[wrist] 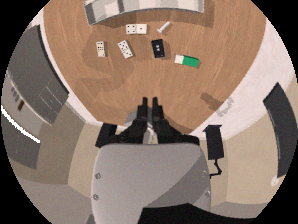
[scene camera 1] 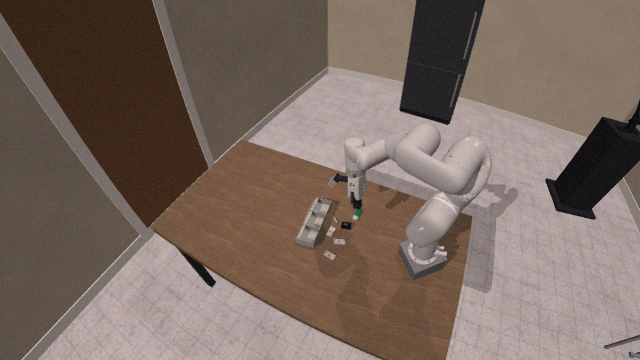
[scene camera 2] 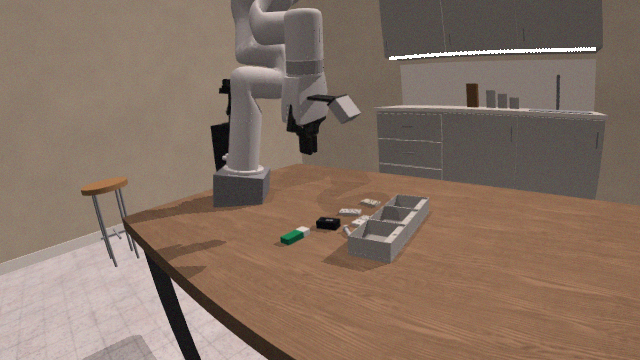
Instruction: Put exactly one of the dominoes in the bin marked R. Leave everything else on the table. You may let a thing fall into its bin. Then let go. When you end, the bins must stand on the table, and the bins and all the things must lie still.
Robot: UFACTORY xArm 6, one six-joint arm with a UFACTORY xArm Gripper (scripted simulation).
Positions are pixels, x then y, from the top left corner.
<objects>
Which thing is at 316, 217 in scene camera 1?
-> A grey bin tray.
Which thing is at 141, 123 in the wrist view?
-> The gripper.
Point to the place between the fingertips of the gripper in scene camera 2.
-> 308, 152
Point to a grey bin tray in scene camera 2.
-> At 383, 229
</objects>
